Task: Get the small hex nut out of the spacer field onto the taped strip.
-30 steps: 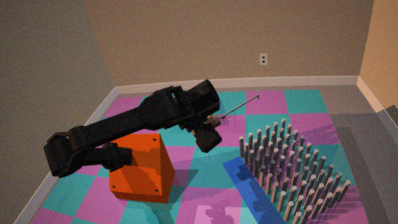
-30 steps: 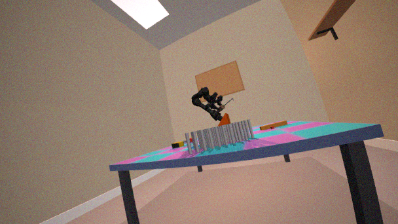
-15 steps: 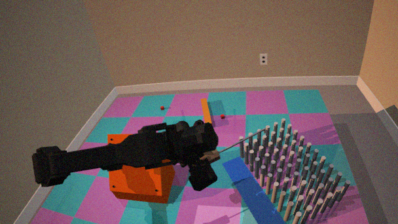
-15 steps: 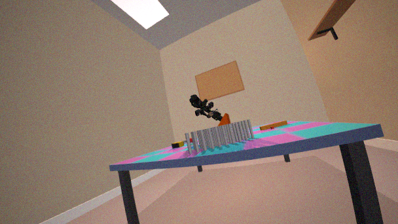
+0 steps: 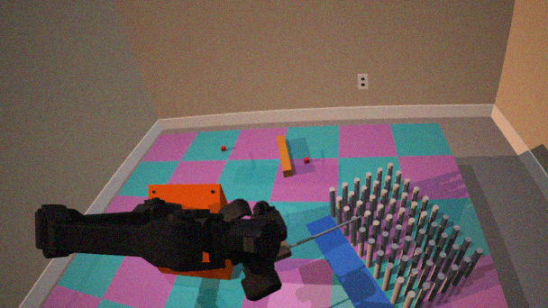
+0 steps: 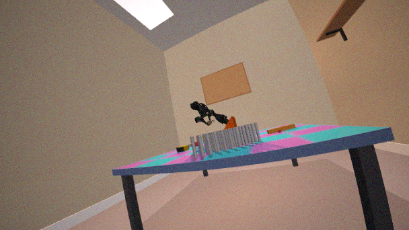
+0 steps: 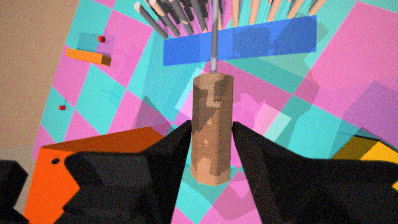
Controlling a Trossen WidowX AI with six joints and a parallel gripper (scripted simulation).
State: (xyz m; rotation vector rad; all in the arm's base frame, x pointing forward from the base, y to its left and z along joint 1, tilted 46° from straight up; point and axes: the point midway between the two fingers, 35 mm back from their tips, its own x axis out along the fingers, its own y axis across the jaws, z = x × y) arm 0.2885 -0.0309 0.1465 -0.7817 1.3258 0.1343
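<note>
The blue taped strip is 16 cm ahead of my gripper tip, 10 cm to the left of it and 19 cm below it. Round my gripper tip: yellow object (7 cm ahead, 27 cm to the right, 17 cm below); orange bar (9 cm behind, 55 cm to the left, 18 cm below); hook tool (9 cm ahead, 5 cm to the left).
</note>
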